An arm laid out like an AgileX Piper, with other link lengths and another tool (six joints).
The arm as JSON. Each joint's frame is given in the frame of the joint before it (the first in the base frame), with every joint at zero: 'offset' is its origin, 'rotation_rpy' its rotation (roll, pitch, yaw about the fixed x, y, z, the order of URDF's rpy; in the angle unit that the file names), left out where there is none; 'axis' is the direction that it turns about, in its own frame. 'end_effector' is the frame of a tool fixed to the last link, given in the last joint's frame.
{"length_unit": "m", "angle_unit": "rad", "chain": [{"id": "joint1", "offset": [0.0, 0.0, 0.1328], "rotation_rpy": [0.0, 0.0, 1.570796], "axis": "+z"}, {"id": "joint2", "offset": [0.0, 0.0, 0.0], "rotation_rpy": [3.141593, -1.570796, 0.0], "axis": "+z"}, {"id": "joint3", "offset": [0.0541, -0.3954, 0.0], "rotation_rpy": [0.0, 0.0, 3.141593], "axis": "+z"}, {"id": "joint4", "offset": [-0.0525, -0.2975, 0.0], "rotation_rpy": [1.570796, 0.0, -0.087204], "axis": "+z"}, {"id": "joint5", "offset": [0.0, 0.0, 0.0], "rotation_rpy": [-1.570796, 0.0, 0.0], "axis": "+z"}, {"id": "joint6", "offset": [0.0, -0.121, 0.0], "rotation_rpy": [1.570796, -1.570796, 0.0], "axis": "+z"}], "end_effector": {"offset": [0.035, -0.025, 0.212], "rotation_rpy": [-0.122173, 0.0, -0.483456]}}
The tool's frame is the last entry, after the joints.
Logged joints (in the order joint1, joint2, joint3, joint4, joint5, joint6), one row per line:
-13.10 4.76 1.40 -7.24 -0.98 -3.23
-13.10 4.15 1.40 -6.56 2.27 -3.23
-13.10 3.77 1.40 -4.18 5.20 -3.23
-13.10 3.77 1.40 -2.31 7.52 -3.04
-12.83 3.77 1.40 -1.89 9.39 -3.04
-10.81 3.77 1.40 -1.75 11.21 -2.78
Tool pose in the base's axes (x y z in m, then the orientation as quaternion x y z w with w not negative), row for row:
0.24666 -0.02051 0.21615 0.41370 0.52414 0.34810 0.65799
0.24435 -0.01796 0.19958 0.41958 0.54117 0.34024 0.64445
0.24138 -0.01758 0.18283 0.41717 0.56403 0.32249 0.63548
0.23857 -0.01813 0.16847 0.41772 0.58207 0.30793 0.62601
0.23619 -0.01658 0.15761 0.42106 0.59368 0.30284 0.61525
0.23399 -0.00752 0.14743 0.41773 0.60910 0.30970 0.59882
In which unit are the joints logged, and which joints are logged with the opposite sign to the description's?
The joints are logged in degrees. Opposite sign: joint4.
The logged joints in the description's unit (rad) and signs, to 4 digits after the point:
-0.2286 0.0831 0.0244 0.1264 -0.0171 -0.0564
-0.2286 0.0724 0.0244 0.1145 0.0396 -0.0564
-0.2286 0.0658 0.0244 0.0730 0.0908 -0.0564
-0.2286 0.0658 0.0244 0.0403 0.1312 -0.0531
-0.2239 0.0658 0.0244 0.0330 0.1639 -0.0531
-0.1887 0.0658 0.0244 0.0305 0.1957 -0.0485

